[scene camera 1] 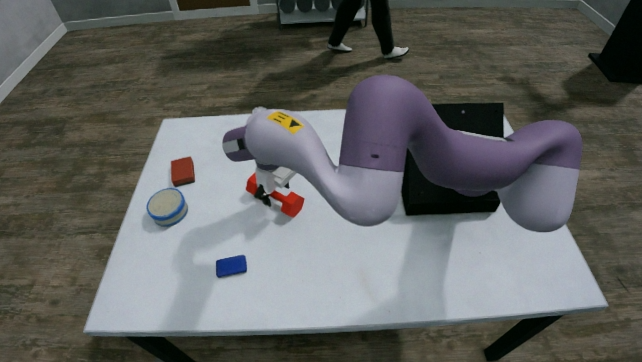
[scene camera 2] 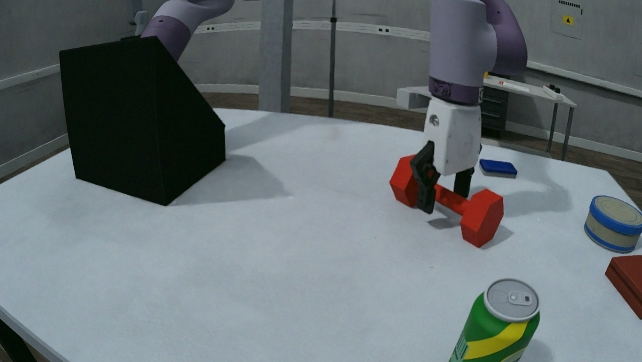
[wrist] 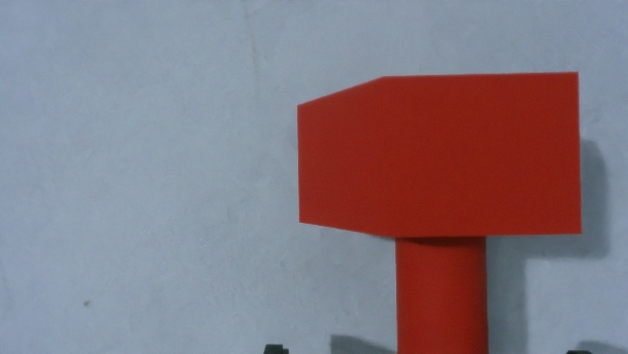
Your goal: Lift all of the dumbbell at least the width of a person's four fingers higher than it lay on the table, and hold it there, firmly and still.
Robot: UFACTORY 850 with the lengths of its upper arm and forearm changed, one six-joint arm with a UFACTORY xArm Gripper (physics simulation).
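Note:
A red dumbbell (scene camera 1: 292, 204) (scene camera 2: 482, 217) (wrist: 440, 155) with hexagonal heads lies on the white table (scene camera 1: 325, 280) (scene camera 2: 250, 280). My gripper (scene camera 1: 276, 194) (scene camera 2: 443, 203) (wrist: 428, 350) is open and points down over the dumbbell's handle. Its two black fingers stand low, one on each side of the handle, close to one head. In the wrist view the handle runs down between the fingertips with a gap on both sides, the smaller one on the right. The part of the handle level with the fingertips is cut off by the lower edge of that view.
A round blue-rimmed tin (scene camera 1: 167, 206) (scene camera 2: 612, 225), a brick-red box (scene camera 1: 182, 171) (scene camera 2: 627, 280) and a blue block (scene camera 1: 231, 266) (scene camera 2: 497, 168) stand around the dumbbell. A green and yellow can (scene camera 2: 505, 330) stands nearest scene camera 2. A large black block (scene camera 1: 450, 205) (scene camera 2: 115, 125) is by the arm's base.

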